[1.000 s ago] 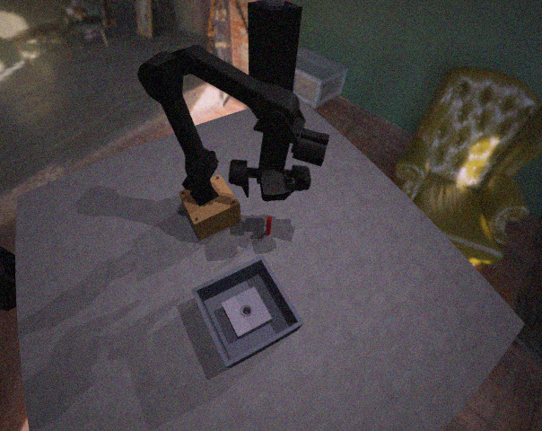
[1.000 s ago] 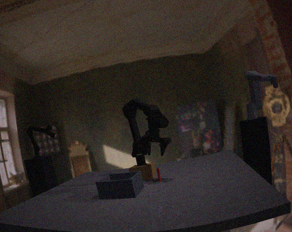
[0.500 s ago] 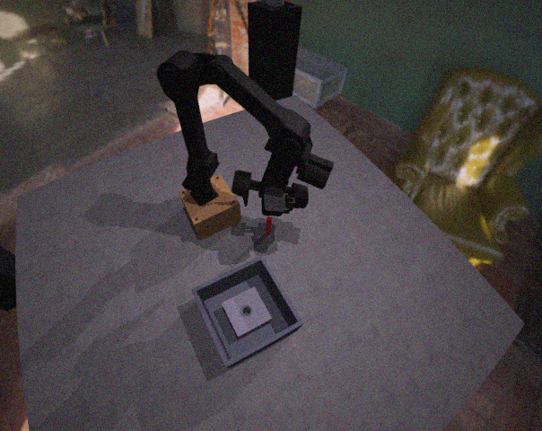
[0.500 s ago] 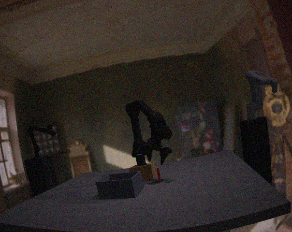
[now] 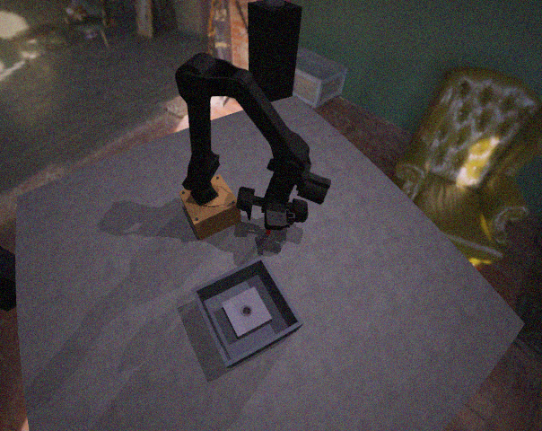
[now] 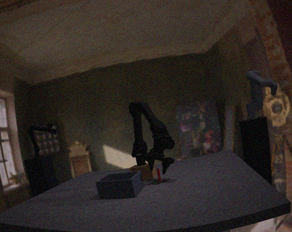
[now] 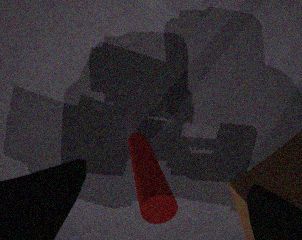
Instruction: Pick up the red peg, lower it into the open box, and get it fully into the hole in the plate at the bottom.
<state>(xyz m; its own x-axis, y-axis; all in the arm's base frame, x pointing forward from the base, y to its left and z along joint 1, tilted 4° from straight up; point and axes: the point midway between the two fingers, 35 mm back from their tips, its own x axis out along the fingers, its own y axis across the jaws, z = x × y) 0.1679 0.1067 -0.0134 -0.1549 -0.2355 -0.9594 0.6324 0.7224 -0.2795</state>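
Right now my gripper tip is 1 cm short of the red peg, 1 cm to the right of it and 1 cm above it. From my gripper tip the other things lie so: box 17 cm ahead, 19 cm to the right, 3 cm below; then plate 17 cm ahead, 19 cm to the right, 1 cm below.
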